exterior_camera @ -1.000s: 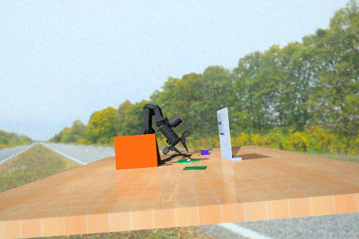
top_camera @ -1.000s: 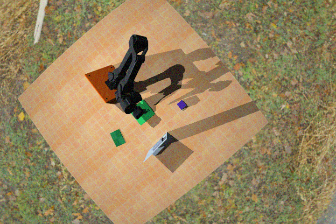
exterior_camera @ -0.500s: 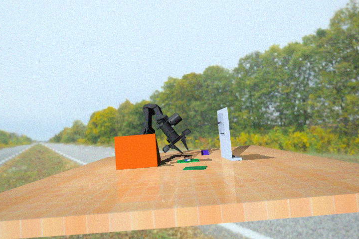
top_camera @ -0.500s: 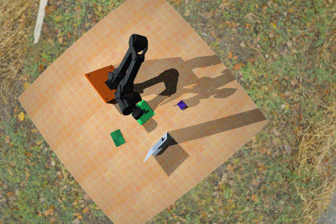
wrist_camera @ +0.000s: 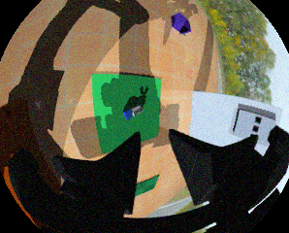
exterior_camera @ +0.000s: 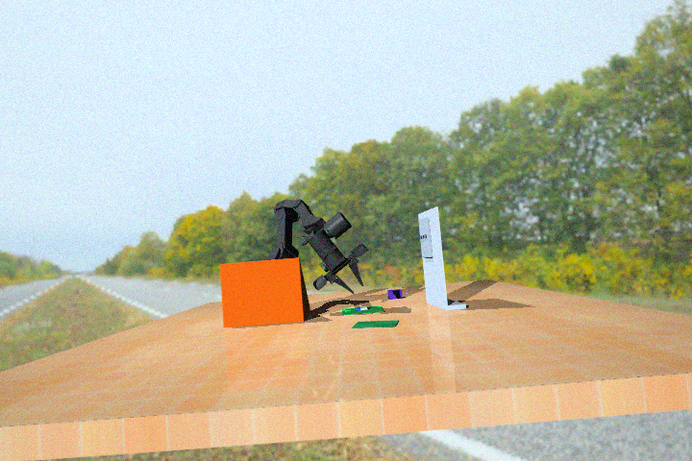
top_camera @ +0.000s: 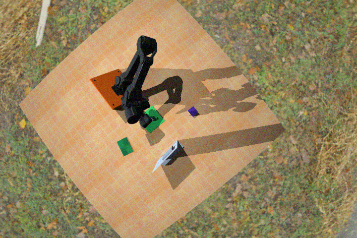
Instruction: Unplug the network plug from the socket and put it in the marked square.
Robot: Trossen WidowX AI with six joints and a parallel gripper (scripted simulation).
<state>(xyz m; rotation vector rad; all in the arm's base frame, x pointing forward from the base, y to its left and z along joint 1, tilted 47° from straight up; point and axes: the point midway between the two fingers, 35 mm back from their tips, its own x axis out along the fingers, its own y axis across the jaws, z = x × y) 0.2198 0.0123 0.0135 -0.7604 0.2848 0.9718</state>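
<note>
Right now my gripper tip is 1 cm short of the network plug, 1 cm to the right of it and 6 cm above it. The rest, counted from my gripper tip: bright green marked square 1 cm ahead, 1 cm to the left, 6 cm below; then upright panel 22 cm ahead, 1 cm to the right, 6 cm above; then purple cube 13 cm ahead, 24 cm to the left, 5 cm below.
</note>
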